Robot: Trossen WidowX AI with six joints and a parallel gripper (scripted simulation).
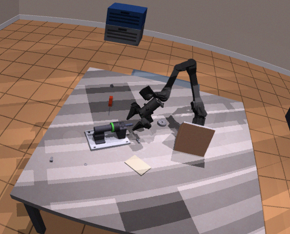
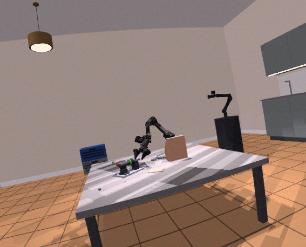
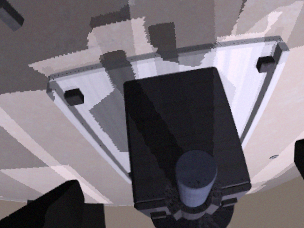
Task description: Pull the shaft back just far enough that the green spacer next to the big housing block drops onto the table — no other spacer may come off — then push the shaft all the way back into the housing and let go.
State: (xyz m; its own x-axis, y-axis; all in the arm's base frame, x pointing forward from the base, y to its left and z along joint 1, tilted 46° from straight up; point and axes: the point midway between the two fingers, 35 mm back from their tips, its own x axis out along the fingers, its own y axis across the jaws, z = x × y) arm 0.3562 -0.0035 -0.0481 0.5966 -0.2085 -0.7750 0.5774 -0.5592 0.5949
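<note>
The thin shaft is 7 cm ahead of my gripper tip and 5 cm to the left of it. The rest, counted from my gripper tip: green spacer (9 cm ahead, 6 cm to the left); beige card (21 cm to the left, 11 cm behind, 7 cm below); toothed disc (18 cm to the right, 17 cm behind, 7 cm below).
</note>
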